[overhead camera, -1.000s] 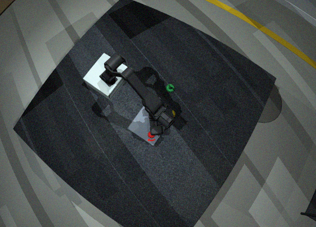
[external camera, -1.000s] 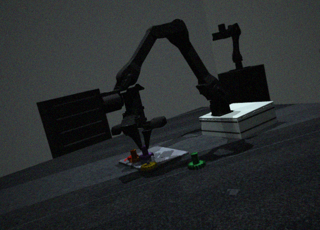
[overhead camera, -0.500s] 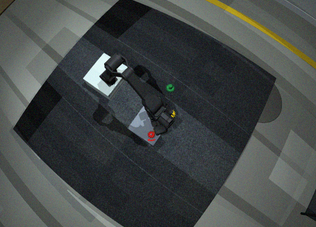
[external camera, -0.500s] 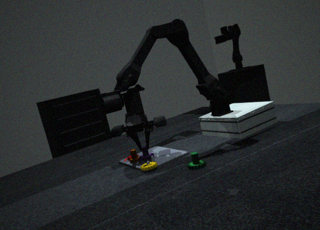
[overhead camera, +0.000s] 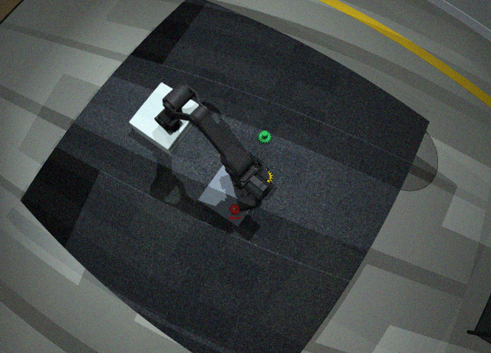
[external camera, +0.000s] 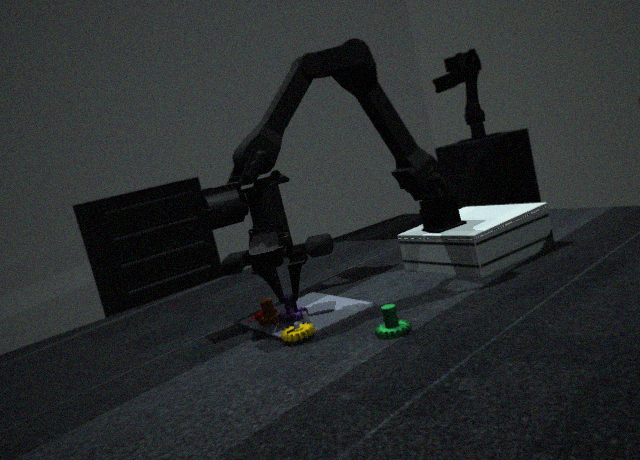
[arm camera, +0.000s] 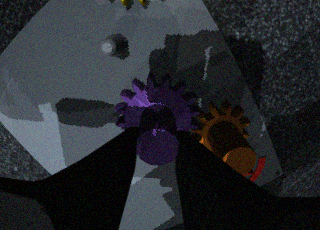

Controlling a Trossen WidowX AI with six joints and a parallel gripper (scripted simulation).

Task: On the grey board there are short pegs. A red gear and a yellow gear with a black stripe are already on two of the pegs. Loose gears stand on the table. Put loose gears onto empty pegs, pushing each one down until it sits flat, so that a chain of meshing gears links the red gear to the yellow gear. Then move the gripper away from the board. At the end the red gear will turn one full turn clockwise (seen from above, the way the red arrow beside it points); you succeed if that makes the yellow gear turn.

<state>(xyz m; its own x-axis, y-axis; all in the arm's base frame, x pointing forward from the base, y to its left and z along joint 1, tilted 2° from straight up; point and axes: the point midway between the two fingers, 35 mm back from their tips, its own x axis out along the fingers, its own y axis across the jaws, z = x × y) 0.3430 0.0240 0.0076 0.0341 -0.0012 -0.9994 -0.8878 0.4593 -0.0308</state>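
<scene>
My gripper tip is 1 cm above the purple gear. Also, from my gripper tip: orange gear 3 cm to the right, 3 cm ahead, 1 cm below; red arrow 8 cm to the right, 5 cm ahead, 3 cm below; yellow gear 9 cm to the left, 2 cm below, 2 cm ahead.
</scene>
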